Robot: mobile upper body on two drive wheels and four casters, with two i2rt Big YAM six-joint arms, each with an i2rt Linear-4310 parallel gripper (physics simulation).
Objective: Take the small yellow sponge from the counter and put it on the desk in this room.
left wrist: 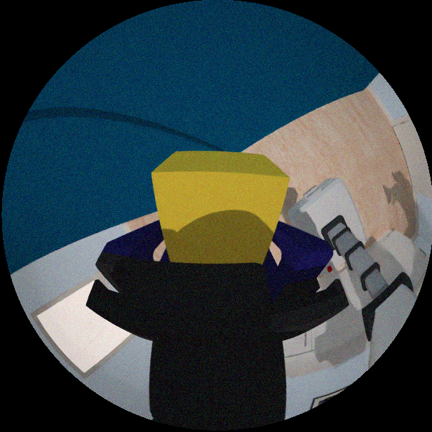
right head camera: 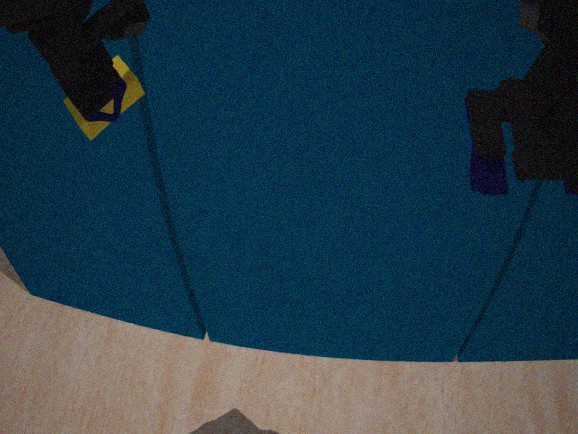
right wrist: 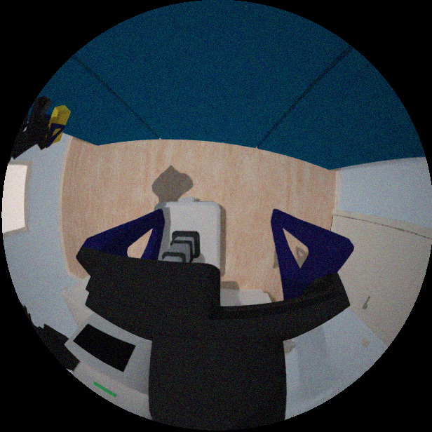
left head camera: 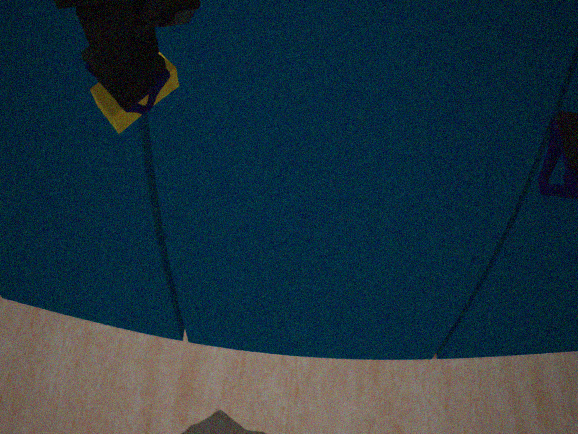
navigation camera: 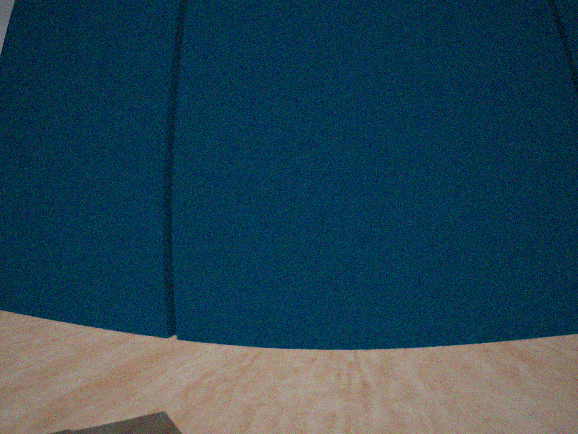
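Note:
The small yellow sponge is held up off the floor at the left of both head views; it also shows small at the left edge of the right wrist view. My left gripper is shut on it, with one dark blue finger on each side. My right gripper is open and empty, its fingers wide apart; it is partly cut off in the left head view. Neither the desk nor the counter can be made out for certain.
A large dark blue panelled front with dark vertical seams rises ahead from the wood floor. The right wrist view shows a pale door at the right and my white base.

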